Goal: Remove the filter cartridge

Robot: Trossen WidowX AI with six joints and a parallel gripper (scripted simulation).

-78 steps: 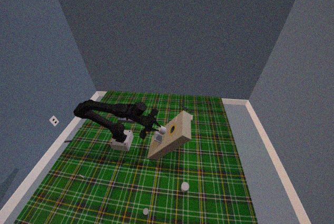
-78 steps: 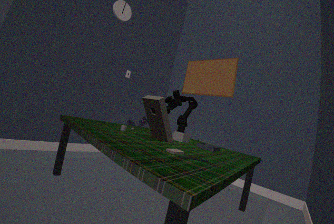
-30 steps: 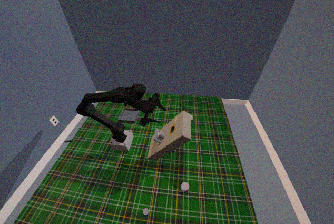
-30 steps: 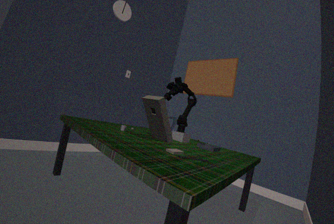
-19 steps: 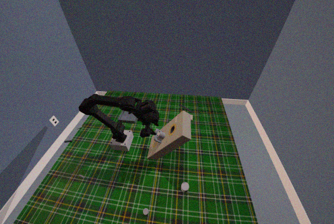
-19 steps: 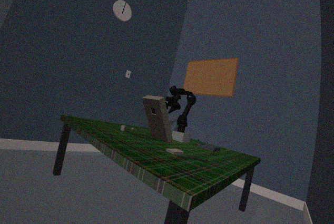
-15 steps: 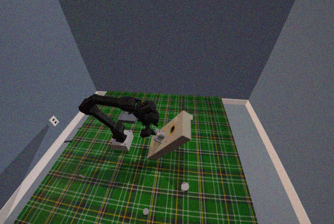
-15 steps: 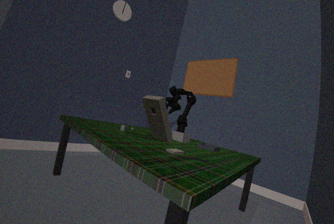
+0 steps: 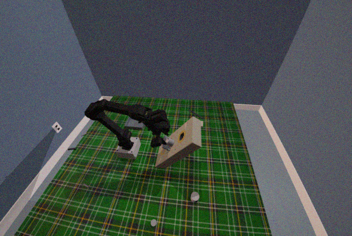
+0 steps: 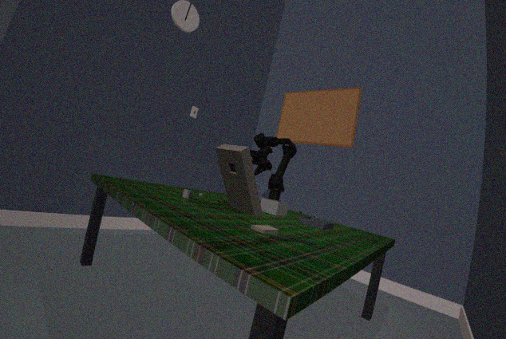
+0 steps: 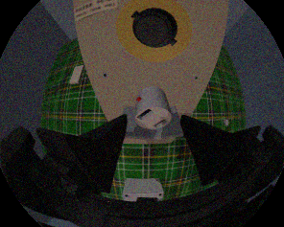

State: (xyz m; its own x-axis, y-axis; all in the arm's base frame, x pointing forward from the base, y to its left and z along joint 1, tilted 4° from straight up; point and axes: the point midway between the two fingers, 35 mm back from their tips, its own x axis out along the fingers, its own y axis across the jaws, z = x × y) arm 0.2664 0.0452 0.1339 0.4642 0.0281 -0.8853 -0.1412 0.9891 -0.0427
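My gripper tip is now 20 mm above the round filter cartridge and 10 mm short of it. The rest, counted from my gripper tip: grey flap (50 mm below); tan service panel (50 mm ahead, 40 mm below, 10 mm to the left); flat white pad (350 mm to the left, 190 mm below, 150 mm ahead).
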